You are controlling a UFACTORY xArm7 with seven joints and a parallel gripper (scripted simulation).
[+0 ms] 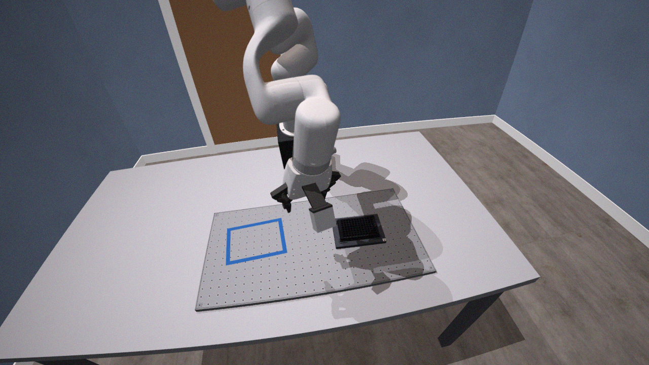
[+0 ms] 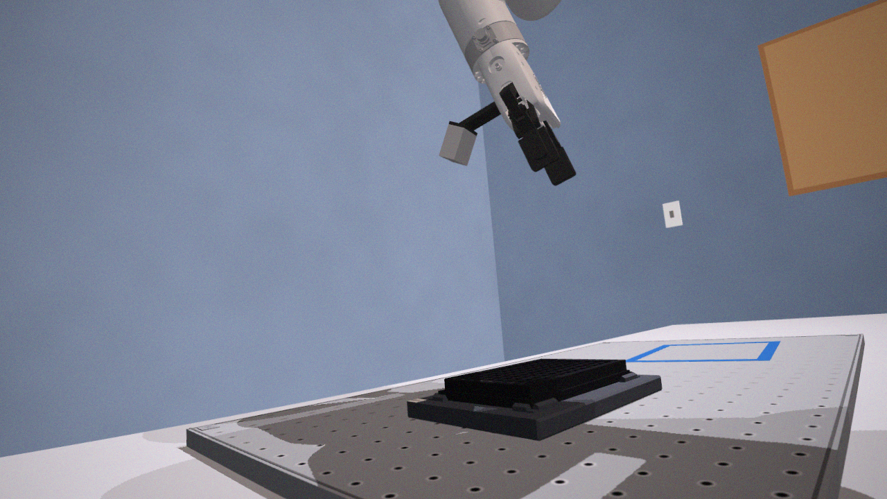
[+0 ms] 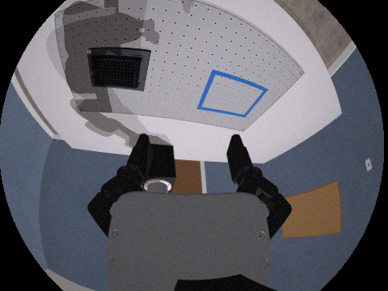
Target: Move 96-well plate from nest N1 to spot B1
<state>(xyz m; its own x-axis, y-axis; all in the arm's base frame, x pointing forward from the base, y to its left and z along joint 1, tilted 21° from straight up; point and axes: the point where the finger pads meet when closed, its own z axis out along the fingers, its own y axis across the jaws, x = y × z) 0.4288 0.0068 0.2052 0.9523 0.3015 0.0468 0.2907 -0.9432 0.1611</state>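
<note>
Now: the black 96-well plate 22 cm below my hand, 16 cm to the left of it and 6 cm behind it. The rest, counted from my hand: dark plate nest N1 (23 cm below, 16 cm to the left, 6 cm behind); label (23 cm to the left, 22 cm below, 1 cm behind).
</note>
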